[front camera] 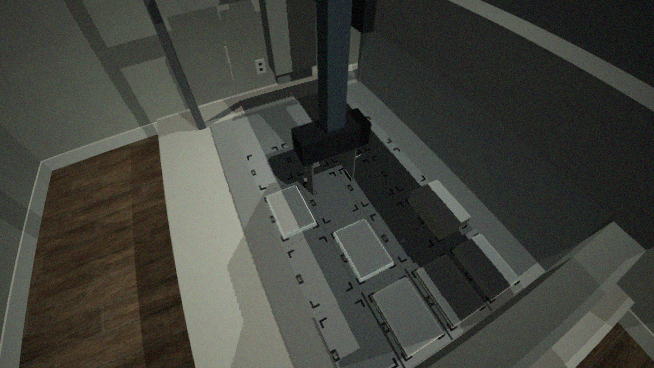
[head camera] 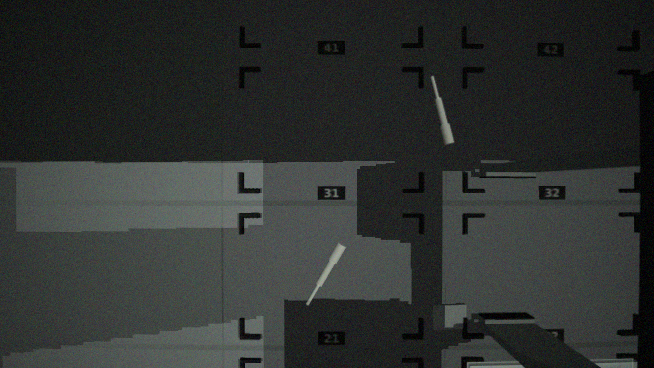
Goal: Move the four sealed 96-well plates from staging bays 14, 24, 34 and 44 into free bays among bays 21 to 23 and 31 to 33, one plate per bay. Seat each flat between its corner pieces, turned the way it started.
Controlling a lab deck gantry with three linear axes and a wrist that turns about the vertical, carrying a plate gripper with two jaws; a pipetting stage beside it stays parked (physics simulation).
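Frame: origin at the robot's base, x ahead, y left, z up, level; millimetres.
Seen in the pictures: gripper, fingertip midpoint: (front camera: 330,183) (head camera: 503,245); robot's base, link origin: (front camera: 248,157).
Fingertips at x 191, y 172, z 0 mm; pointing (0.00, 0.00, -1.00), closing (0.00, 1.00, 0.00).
Note:
Pixels of each thing's middle, then the offset from my fingertips to it. "pt": a spot on its surface instead.
- bay 24, surface spot: (front camera: 407,317) pt dy -26, dx +371, dz +29 mm
- bay 34, surface spot: (front camera: 452,289) pt dy +87, dx +371, dz +29 mm
- bay 44, surface spot: (front camera: 482,262) pt dy +185, dx +358, dz +29 mm
- Bay 14, surface spot: (front camera: 361,346) pt dy -125, dx +373, dz +14 mm
- clear-rimmed plate, body centre: (front camera: 362,248) dy -22, dx +201, dz +7 mm
- Label 31, surface spot: (head camera: 331,193) pt dy +39, dx -127, dz +0 mm
- label 32, surface spot: (head camera: 552,192) pt dy +39, dx +37, dz +0 mm
- taller box, body centre: (front camera: 438,208) dy +192, dx +201, dz +21 mm
- pale pen-like stick, body centre: (head camera: 440,109) dy +99, dx -48, dz +3 mm
In the front view, sealed plates sit in bay 24 (front camera: 407,317), bay 34 (front camera: 452,289) and bay 44 (front camera: 482,262). Bay 14 (front camera: 361,346), partly cut off by the lower edge, shows bare deck. Another clear-rimmed plate (front camera: 363,250) lies in bay 23. My gripper (front camera: 333,184) (head camera: 506,247) is open and low over bay 22. Its jaws stand on either side of that bay, and bare deck shows between them. Label 31 (head camera: 331,193) and label 32 (head camera: 552,192) show in the head view; part of the bay 22 label is hidden by a jaw.
A pale plate (front camera: 292,211) (head camera: 550,362) lies in bay 12, beside my gripper. A taller box (front camera: 435,210) stands in bay 43. In the head view, one pale pen-like stick (head camera: 442,112) lies between bays 31 and 32, and another stick (head camera: 327,270) in bay 21.

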